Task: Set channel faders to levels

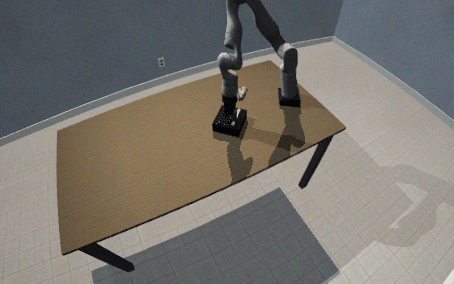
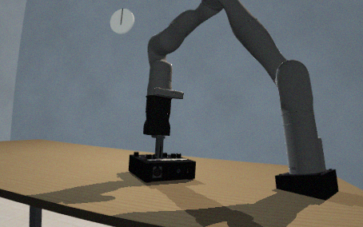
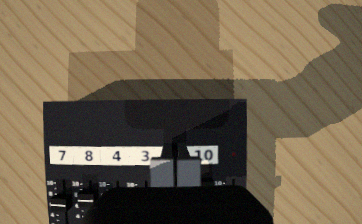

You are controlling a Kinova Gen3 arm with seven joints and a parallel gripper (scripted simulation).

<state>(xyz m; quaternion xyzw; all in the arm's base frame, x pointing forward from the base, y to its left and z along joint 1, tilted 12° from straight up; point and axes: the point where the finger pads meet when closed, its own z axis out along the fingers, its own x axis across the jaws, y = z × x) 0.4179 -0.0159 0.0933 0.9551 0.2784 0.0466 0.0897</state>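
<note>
My gripper is now 70 mm short of the master fader cap, 30 mm to the left of it and 10 mm above it.
</note>
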